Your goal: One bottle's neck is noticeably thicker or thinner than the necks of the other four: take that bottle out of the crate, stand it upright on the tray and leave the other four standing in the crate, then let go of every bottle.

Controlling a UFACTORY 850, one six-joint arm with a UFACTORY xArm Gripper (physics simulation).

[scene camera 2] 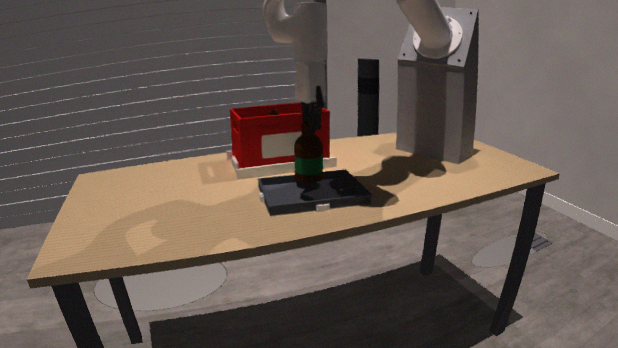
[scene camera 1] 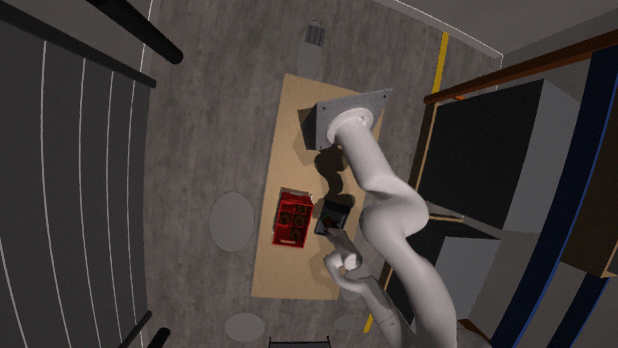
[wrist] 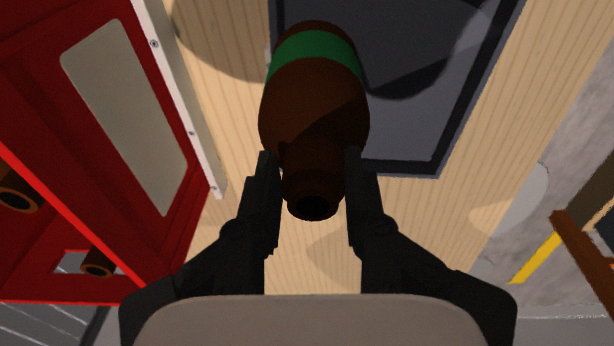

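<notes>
A brown bottle with a green band [scene camera 1: 327, 219] [scene camera 2: 308, 157] [wrist: 314, 100] is upright over the dark tray [scene camera 1: 342, 211] [scene camera 2: 295, 206] [wrist: 410, 130], near its crate-side edge. Its base is at or close above the tray floor; contact cannot be told. My gripper [scene camera 1: 333, 230] [scene camera 2: 313, 122] [wrist: 311, 168] is shut on this bottle's neck, one finger on each side. The red crate [scene camera 1: 276, 231] [scene camera 2: 245, 145] [wrist: 60, 110] stands beside the tray. Four bottles stand in it in scene camera 1; one bottle [scene camera 1: 285, 218] is at its left side. Parts of two bottles show in the wrist view.
The crate stands on a pale base strip [scene camera 2: 285, 168] on the wooden table [scene camera 1: 295, 275] [scene camera 2: 165, 200]. The robot's grey pedestal [scene camera 2: 435, 105] stands on the table, to the right in scene camera 2. Dark shelving is beside the table in scene camera 1.
</notes>
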